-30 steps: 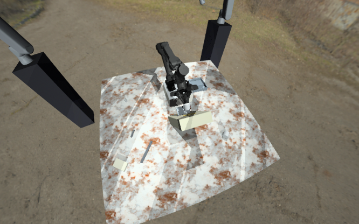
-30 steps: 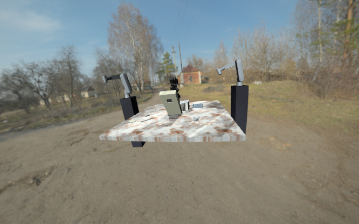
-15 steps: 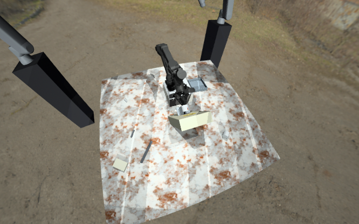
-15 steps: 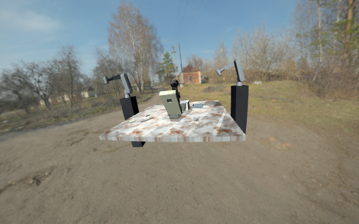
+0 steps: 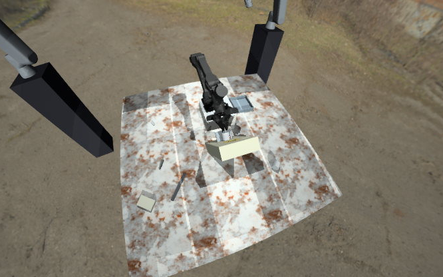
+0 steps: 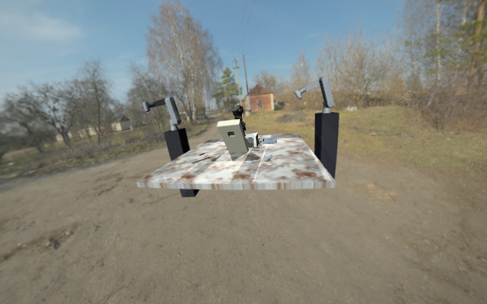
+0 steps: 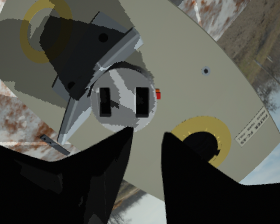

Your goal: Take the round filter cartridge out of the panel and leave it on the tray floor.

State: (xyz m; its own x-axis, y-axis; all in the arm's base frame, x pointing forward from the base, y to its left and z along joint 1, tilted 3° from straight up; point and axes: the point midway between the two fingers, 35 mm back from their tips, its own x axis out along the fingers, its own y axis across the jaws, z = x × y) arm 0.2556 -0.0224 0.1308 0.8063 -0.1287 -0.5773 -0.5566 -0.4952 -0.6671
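The round filter cartridge lies 3 cm below my gripper tip and 1 cm ahead of it. Also, from my gripper tip: blue-grey tray: 32 cm to the left, 30 cm behind, 20 cm below; then service panel: 5 cm below, 5 cm ahead, 1 cm to the right.
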